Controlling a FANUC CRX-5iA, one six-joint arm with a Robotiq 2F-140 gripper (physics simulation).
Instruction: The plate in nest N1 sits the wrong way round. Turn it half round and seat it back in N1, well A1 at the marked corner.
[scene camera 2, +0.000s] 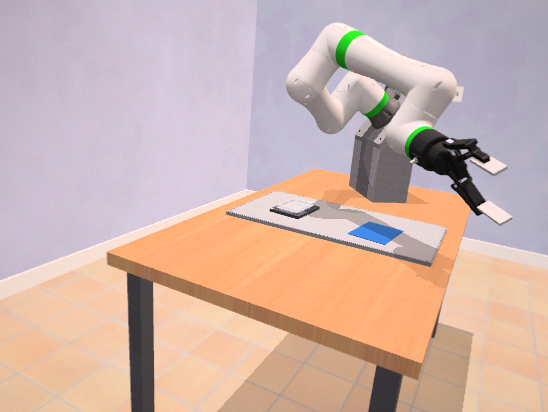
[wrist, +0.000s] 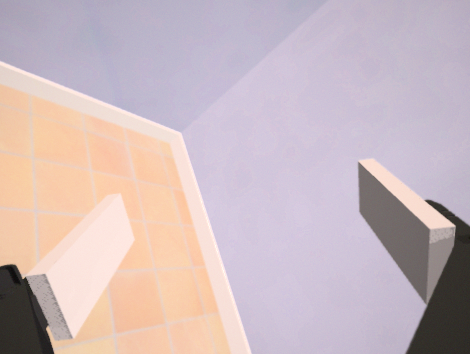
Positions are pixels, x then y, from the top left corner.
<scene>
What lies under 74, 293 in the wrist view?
The gripper.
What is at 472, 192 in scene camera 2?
The gripper.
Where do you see a blue square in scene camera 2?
371, 231
</scene>
